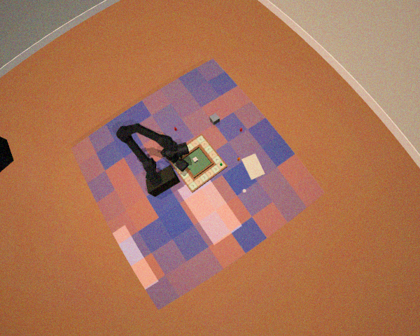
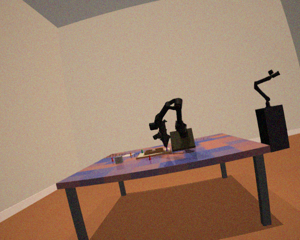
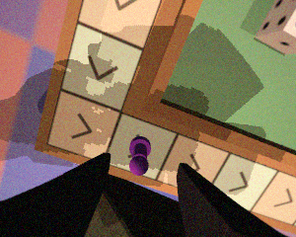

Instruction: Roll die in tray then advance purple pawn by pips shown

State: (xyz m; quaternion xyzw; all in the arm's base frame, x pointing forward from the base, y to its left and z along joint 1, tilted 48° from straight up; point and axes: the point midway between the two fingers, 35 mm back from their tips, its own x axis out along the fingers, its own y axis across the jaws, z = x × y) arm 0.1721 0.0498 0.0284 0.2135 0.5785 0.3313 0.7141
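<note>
The purple pawn is 2 cm below my gripper tip. The rest, counted from my gripper tip: green tray (11 cm ahead, 7 cm to the right, 4 cm below); then white die (11 cm ahead, 5 cm to the right, 2 cm below); then green pawn (22 cm ahead, 18 cm to the right, 2 cm below).
</note>
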